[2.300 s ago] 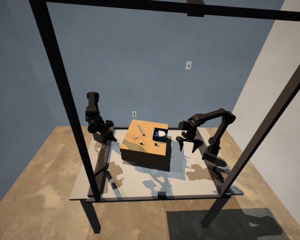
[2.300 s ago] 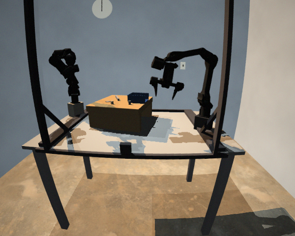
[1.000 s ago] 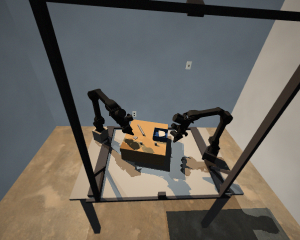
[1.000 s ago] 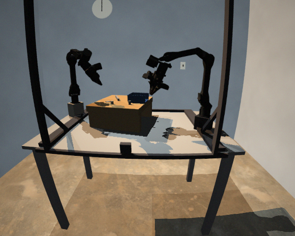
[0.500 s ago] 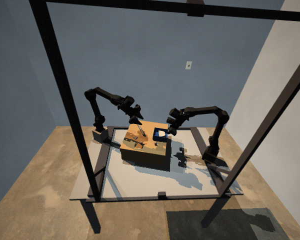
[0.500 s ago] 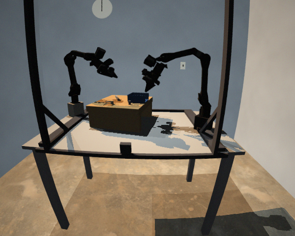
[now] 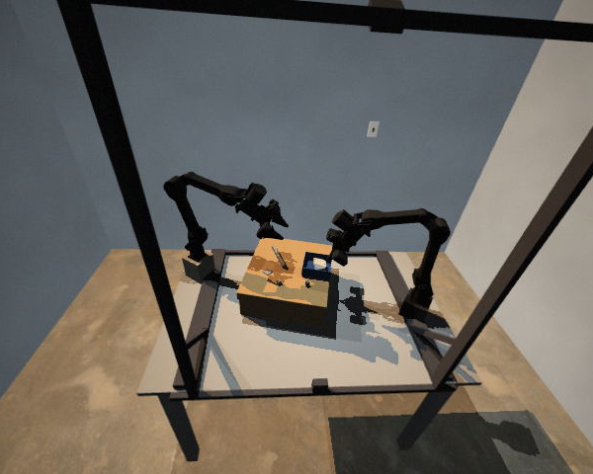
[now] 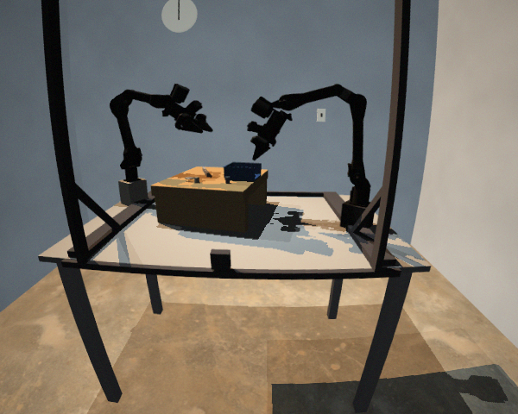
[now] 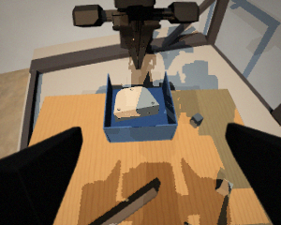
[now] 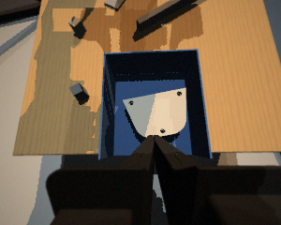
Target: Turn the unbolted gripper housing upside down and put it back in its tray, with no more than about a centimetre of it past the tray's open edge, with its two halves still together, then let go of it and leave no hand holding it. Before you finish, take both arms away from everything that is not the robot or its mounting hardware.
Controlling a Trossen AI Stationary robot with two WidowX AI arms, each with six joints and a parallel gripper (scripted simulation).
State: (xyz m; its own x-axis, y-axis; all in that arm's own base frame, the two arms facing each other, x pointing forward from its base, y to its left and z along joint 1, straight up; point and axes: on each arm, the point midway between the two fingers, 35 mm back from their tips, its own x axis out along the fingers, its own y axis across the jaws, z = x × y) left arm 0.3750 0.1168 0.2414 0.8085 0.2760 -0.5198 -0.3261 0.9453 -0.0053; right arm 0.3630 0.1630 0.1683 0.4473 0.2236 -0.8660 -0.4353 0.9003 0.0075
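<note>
The white gripper housing is 8 cm below my right hand, 5 cm to the left of it and 1 cm ahead of it. The rest, counted from my right hand: grey rod (25 cm to the left, 10 cm below, 4 cm ahead); wooden block (18 cm to the left, 16 cm below); gripper housing half (9 cm below, 5 cm to the left, 1 cm ahead).
</note>
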